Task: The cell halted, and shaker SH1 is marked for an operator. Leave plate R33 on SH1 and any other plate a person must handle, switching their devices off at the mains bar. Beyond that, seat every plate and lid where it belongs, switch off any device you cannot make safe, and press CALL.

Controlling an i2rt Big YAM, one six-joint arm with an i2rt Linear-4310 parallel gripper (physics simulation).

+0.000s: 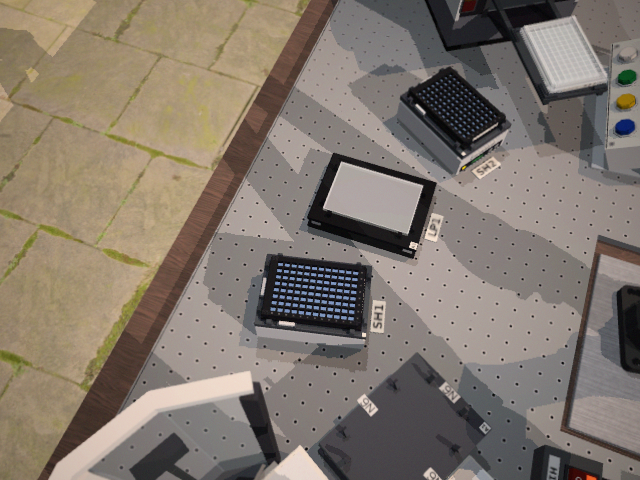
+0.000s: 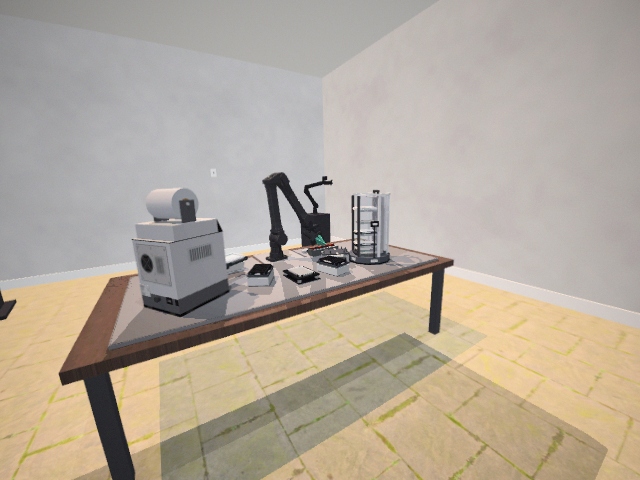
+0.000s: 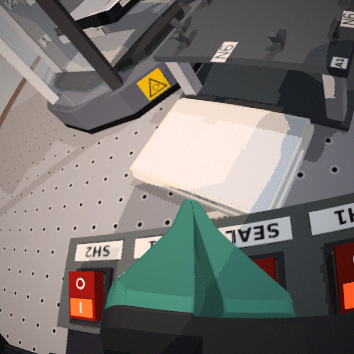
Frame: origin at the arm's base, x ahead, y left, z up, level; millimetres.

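Seen in the pictures: gripper, fingertip midpoint: [image 2: 326, 244] [image 3: 188, 209]; arm's base, link origin: [image 2: 276, 258].
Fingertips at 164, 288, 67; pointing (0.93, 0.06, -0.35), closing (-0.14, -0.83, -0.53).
Pixels of each thing's middle, then the offset from my fingertips to it, as dx, dy, dz. "*": a spot on its surface instead.
- mains bar, surface spot: [image 3: 307, 260] * -32, -48, -24
- Switch SH2, surface spot: [image 3: 85, 295] * -31, +75, -14
- SEAL switch, surface spot: [image 3: 267, 267] * -33, -30, -11
- Shaker SH1, surface spot: [image 1: 310, 336] * +288, -185, -33
- Shaker SH2, surface spot: [image 1: 430, 128] * +170, -537, -15
- Nest LP1, surface spot: [image 1: 356, 238] * +252, -352, -59
- light grey flat piece, body centre: [image 1: 373, 197] [image 2: 300, 271] +238, -408, -31
- clear-white plate, body centre: [image 1: 562, 53] [image 2: 229, 257] -4, -664, +46
- Raised nest N6, body centre: [image 3: 267, 34] [image 1: 402, 439] [image 2: 334, 254] +156, -80, -26
- white flat block, body centre: [image 3: 216, 149] +76, -6, -55
- button box, body centre: [image 1: 634, 102] -140, -653, -22
- large white machine, body centre: [image 2: 181, 246] +102, -904, +164
My gripper [image 3: 188, 209] [image 2: 320, 240] is shut and empty, above the mains bar [image 3: 307, 260]. Switch SH2 [image 3: 85, 295] is at the left with its I end lit orange; the SEAL switch [image 3: 267, 267] is partly hidden behind the fingers. At the right edge, a switch [image 3: 346, 280] labelled "H1", its label cut off, is lit orange. Shaker SH1 [image 1: 310, 336] bears a black plate [image 1: 315, 291]. Shaker SH2 [image 1: 429, 129] bears another black plate [image 1: 457, 105]. Nest LP1 [image 1: 356, 238] holds a light grey flat piece [image 1: 374, 196]. A clear-white plate [image 1: 563, 54] sits on a dark carrier. Plate R33's label is not readable.
Raised nest N6 [image 1: 408, 413] [image 3: 255, 32] stands beyond a white flat block [image 3: 215, 150]. The storage tower [image 2: 370, 258] [image 3: 105, 107] is beside it. A button box [image 1: 625, 149] has white, green, yellow and blue buttons. A large white machine [image 2: 180, 258] stands at the table's other end.
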